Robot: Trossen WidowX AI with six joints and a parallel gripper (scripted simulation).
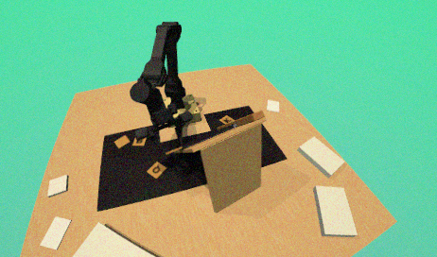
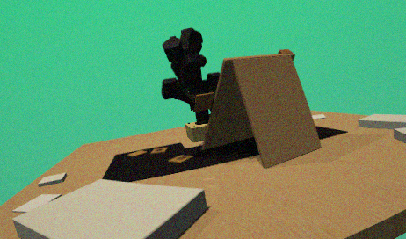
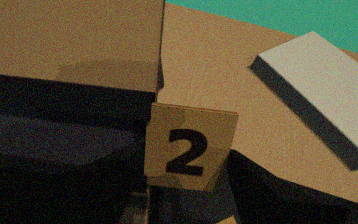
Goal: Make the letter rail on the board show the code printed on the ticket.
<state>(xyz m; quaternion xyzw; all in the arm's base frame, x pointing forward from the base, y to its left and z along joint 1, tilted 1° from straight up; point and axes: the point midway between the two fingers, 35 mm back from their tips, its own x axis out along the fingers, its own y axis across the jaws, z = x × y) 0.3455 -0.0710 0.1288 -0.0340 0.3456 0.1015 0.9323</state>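
The white ticket lies 90 mm to the left of my gripper tip, 80 mm behind it and 70 mm below it. Also, from my gripper tip: black mat: 170 mm behind, 160 mm below, 70 mm to the left.
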